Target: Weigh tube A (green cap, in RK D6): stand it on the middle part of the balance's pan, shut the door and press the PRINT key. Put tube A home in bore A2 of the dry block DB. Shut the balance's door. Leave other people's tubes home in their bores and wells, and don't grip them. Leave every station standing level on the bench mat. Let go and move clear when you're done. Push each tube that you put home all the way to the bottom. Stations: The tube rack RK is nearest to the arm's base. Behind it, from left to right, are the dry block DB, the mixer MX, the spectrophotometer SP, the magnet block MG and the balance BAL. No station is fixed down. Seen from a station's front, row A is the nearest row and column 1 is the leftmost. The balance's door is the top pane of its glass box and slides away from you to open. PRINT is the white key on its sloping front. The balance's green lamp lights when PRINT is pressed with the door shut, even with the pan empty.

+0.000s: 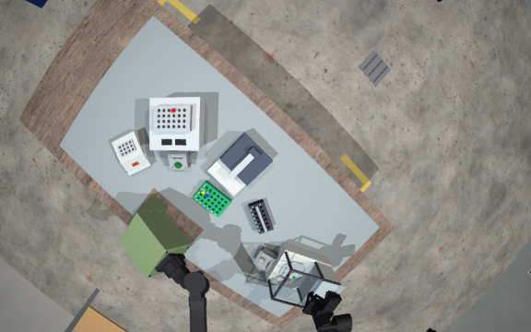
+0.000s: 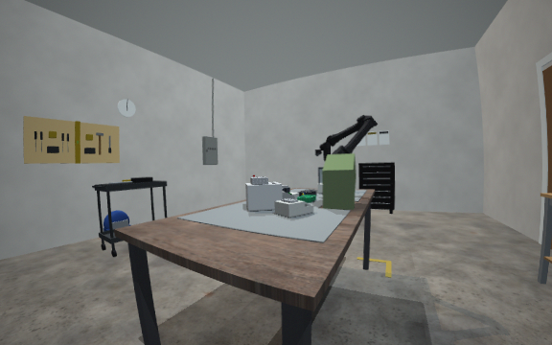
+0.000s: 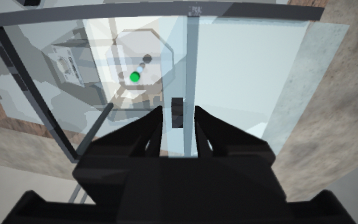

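Right now my hand is 10 mm short of the sliding door, 30 mm to the left of it and 10 mm above it. Also, from my hand: green-capped tube: 20 mm behind, 60 mm to the left, 120 mm below; white print key: 70 mm behind, 200 mm to the left, 150 mm below; balance pan: 20 mm behind, 60 mm to the left, 140 mm below.
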